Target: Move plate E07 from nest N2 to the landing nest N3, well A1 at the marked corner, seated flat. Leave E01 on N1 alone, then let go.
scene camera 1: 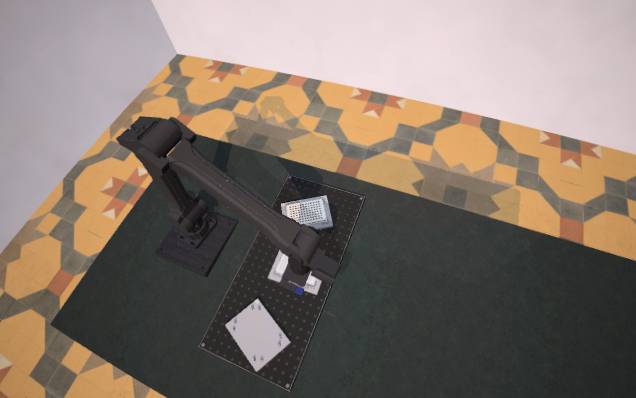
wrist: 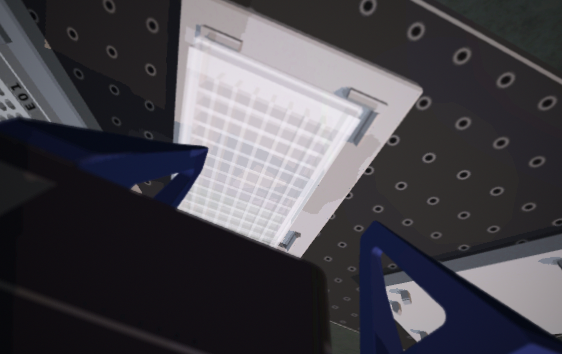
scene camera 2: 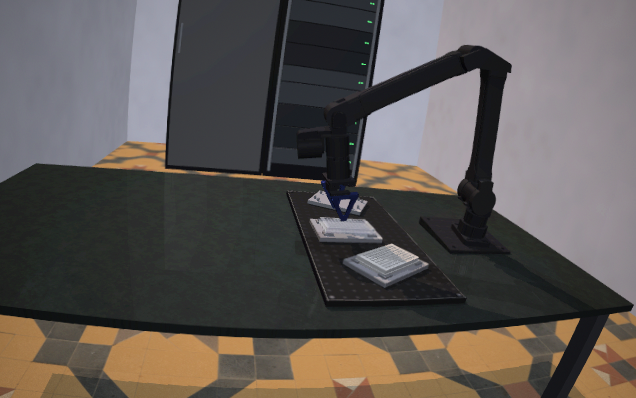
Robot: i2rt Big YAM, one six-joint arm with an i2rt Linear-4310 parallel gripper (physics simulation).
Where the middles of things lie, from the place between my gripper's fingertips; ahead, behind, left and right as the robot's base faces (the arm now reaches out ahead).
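Scene:
The clear well plate [scene camera 2: 330,225] is 20 mm below my hand, and it's also 20 mm behind it and 30 mm to the left of it.

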